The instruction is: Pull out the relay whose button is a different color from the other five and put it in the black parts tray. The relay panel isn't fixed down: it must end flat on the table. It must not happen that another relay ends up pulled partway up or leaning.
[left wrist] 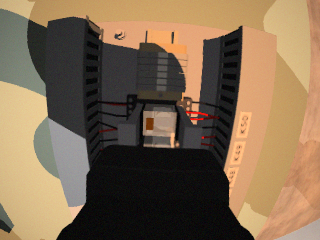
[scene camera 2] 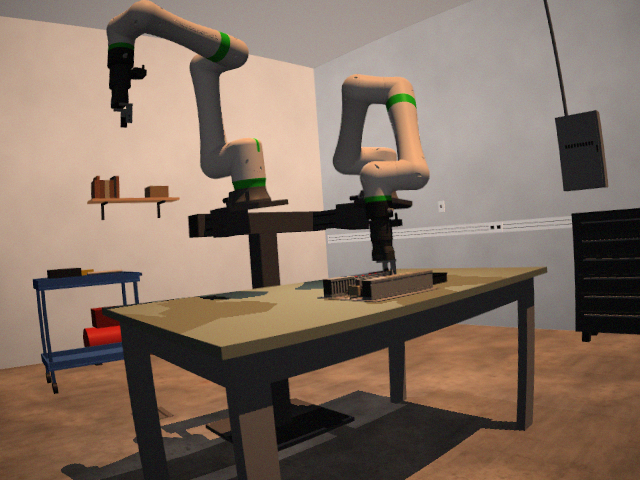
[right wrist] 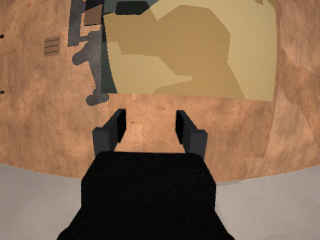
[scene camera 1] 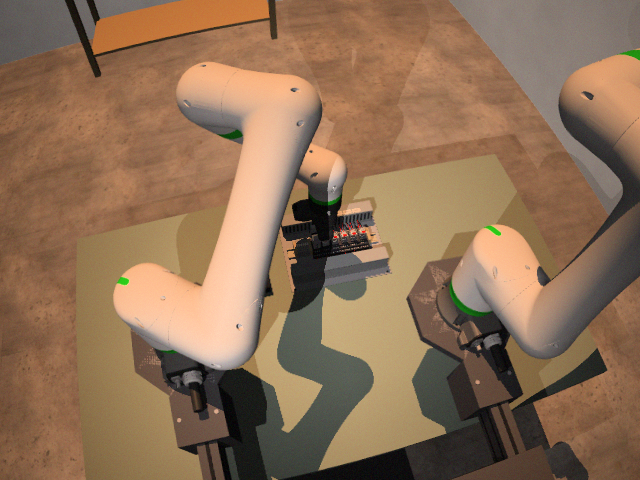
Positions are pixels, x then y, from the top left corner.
Labels:
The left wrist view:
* my left gripper: 159, 115
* relay panel: 85, 62
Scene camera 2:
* my left gripper: 390, 278
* my right gripper: 126, 125
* relay panel: 379, 289
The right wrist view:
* my right gripper: 150, 119
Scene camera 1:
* relay panel: 308, 268

